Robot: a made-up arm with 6 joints.
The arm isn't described. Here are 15 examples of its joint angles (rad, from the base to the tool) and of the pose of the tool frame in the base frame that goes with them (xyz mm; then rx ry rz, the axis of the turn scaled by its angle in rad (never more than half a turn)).
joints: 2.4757 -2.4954 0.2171 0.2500 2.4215 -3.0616
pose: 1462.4 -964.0 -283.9 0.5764 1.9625 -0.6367
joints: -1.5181 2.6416 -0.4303 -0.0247 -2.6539 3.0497
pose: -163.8 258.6 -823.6 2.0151 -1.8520 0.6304
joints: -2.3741 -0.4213 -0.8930 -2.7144 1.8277 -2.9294
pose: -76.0 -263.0 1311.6 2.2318 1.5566 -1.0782
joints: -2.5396 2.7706 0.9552 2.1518 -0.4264 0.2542
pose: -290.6 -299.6 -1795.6 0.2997 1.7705 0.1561
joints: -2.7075 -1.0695 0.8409 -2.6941 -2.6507 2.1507
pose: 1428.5 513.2 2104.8 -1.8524 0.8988 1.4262
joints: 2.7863 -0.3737 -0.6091 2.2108 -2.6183 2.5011
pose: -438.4 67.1 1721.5 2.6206 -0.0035 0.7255
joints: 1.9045 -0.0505 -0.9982 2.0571 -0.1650 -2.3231
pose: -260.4 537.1 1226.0 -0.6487 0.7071 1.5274
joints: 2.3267 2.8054 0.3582 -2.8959 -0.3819 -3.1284
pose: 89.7 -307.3 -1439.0 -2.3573 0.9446 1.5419
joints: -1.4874 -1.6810 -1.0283 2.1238 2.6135 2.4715
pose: 16.8 745.1 1019.0 1.6208 1.2922 -0.3761
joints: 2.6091 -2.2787 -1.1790 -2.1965 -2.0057 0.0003
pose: 425.3 -352.6 360.3 0.4103 -0.1482 -1.3741
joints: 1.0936 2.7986 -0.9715 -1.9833 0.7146 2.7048
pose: -150.1 -159.3 -180.0 1.1667 -1.3193 -0.1670
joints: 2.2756 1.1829 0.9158 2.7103 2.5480 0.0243
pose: -1569.6 1635.1 844.7 -0.2542 0.4903 -1.0218
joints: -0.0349 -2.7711 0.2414 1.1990 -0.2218 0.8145
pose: -1484.2 -2.7 -854.6 -0.1227 -1.5200 -2.4489
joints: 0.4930 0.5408 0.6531 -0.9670 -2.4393 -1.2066
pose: 1537.5 729.3 1706.1 0.2091 2.6693 -0.1110
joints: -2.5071 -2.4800 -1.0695 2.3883 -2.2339 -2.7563
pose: 731.7 402.7 325.1 1.8016 1.6134 -0.1438
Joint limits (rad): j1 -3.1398..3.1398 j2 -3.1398..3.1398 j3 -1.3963..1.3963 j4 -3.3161..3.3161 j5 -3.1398..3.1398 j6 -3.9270..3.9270
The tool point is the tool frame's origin. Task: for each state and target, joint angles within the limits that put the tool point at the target. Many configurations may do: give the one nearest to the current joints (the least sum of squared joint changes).
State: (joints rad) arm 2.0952 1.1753 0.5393 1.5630 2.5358 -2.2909
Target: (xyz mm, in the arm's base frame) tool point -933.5 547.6 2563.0
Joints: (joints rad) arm 2.6030 0.2931 0.9445 1.6292 2.5358 -2.2909
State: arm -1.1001 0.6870 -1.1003 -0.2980 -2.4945 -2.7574
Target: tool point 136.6 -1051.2 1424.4
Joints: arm -1.3018 0.1585 -0.3451 -0.1747 -2.4945 -2.7574
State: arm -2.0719 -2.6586 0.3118 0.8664 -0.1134 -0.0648
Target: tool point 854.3 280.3 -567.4
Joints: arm -2.9279 -3.1378 -0.5121 0.9044 -0.1134 -0.0648
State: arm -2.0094 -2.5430 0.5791 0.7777 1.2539 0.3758
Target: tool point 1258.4 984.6 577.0
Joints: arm -2.5485 -2.1559 -0.2572 0.7170 1.2539 0.3758
